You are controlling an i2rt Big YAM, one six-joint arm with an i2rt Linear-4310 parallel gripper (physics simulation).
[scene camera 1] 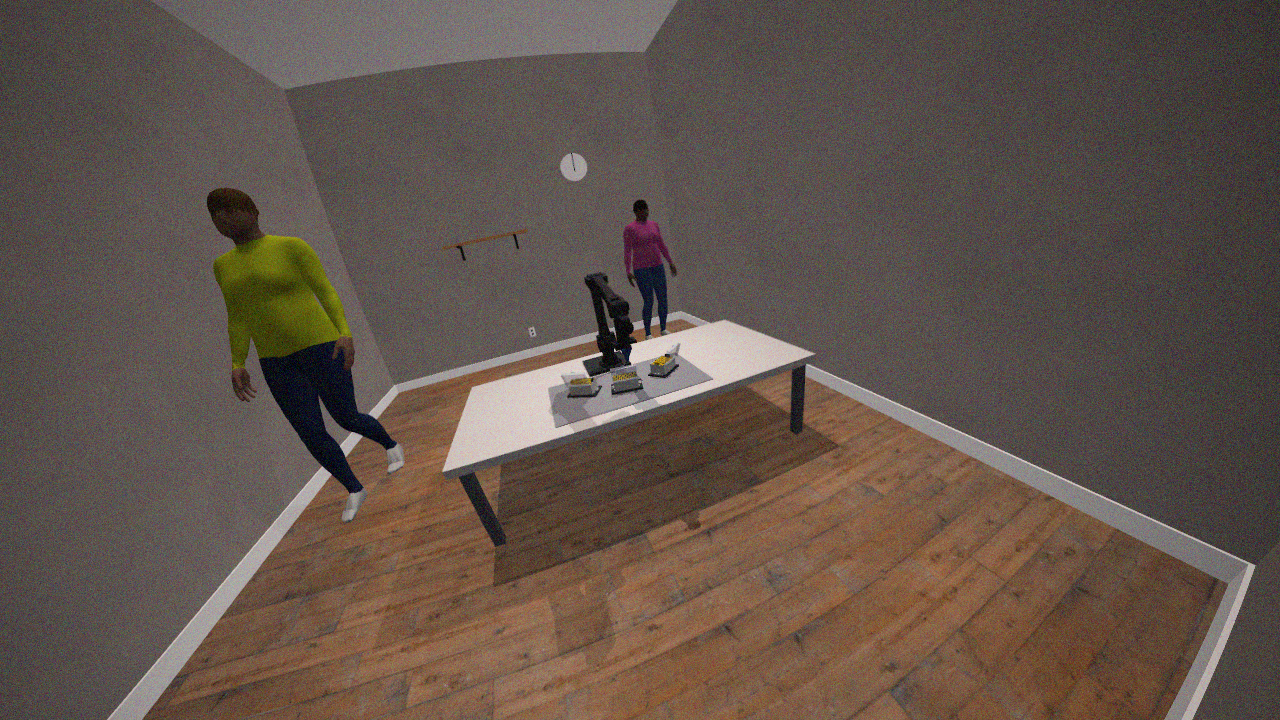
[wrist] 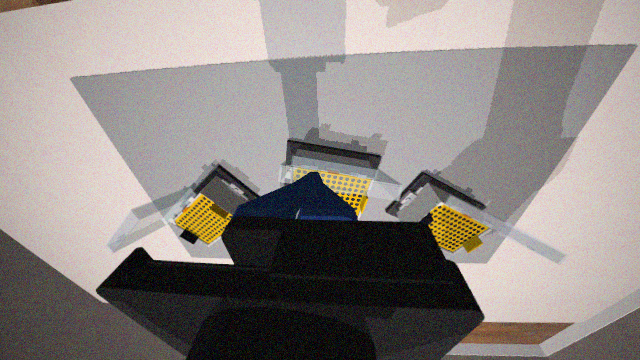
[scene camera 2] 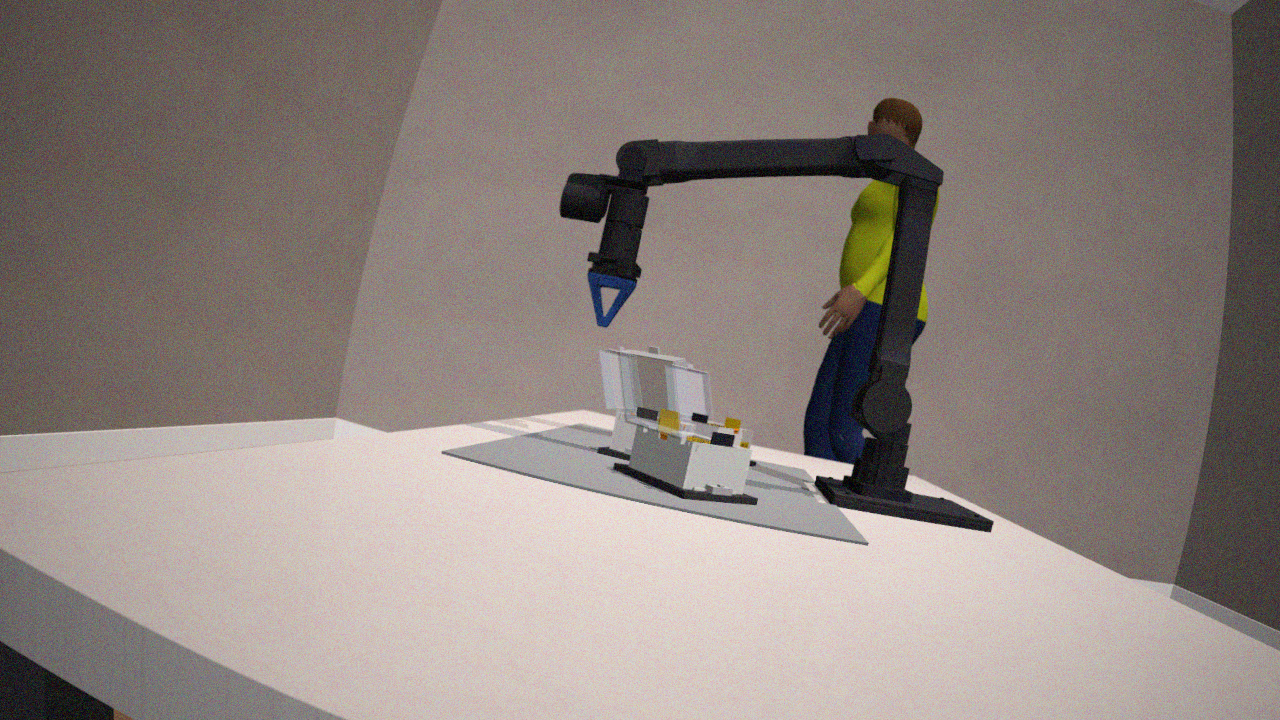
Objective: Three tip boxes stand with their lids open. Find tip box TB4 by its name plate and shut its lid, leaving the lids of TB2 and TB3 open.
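Pixels of known places: gripper, fingertip midpoint: (scene camera 1: pixel 627 361) (wrist: pixel 314 179) (scene camera 2: pixel 602 326); arm's base, origin of the base link: (scene camera 1: pixel 610 363) (scene camera 2: pixel 875 493).
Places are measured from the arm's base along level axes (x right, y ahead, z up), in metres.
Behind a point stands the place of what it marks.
Note:
Tip box TB4 (scene camera 1: pixel 625 382) {z 0.050, x 0.066, y 0.402 m} (wrist: pixel 360 186) {z 0.130, x 0.084, y 0.414 m} is the middle box, a pale box with a yellow tip rack. Its translucent lid stands open on the side away from the arm's base. TB2 (scene camera 1: pixel 582 387) (wrist: pixel 456 227) and TB3 (scene camera 1: pixel 663 366) {z 0.043, x -0.180, y 0.353 m} (wrist: pixel 202 219) {z 0.044, x -0.199, y 0.308 m} flank it, lids open outward. No name plate is readable. In scene camera 2 the boxes overlap; raised lids (scene camera 2: pixel 648 380) {z 0.102, x -0.243, y 0.367 m} show, whose each is I cannot tell. My gripper (scene camera 2: pixel 604 322) {z 0.162, x 0.048, y 0.450 m} (wrist: pixel 314 179) {z 0.162, x 0.048, y 0.450 m} is shut and empty, above the lids and touching nothing. It covers part of TB4 in the wrist view.
The boxes stand on a grey mat (scene camera 1: pixel 581 413) {z -0.014, x 0.309, y 0.441 m} (scene camera 2: pixel 528 456) {z -0.014, x -0.212, y 0.486 m} (wrist: pixel 200 100) {z -0.014, x -0.135, y 0.497 m} on the white table (scene camera 1: pixel 501 429) {z -0.017, x 0.670, y 0.327 m} (scene camera 2: pixel 358 555) {z -0.017, x -0.751, y 0.498 m}. The arm's base (scene camera 2: pixel 904 503) {z 0.001, x -0.079, y -0.023 m} stands beside the mat. A person in yellow (scene camera 1: pixel 281 295) (scene camera 2: pixel 872 232) and one in pink (scene camera 1: pixel 646 246) are beyond the table.

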